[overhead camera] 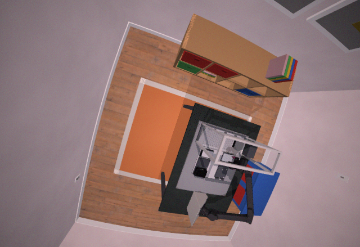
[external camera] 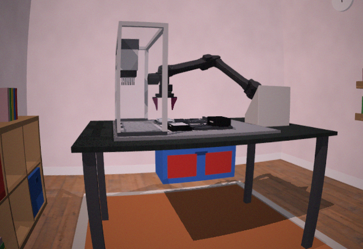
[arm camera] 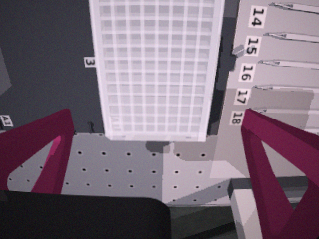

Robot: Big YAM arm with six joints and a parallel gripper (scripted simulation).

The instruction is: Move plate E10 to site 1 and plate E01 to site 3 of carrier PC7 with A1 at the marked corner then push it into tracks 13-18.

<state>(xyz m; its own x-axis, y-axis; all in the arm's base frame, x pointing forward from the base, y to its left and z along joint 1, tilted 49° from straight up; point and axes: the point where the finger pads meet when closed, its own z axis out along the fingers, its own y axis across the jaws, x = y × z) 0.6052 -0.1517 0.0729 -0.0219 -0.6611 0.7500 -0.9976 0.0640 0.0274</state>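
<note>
The 384-well plate E10 is 27 cm to the left of my hand and 7 cm below it. The rest, counted from my hand: plate carrier PC7: 11 cm behind, 7 cm below, 1 cm to the left; then dark nest: 27 cm to the left, 8 cm below; then white 96-well plate E01: 7 cm below.
</note>
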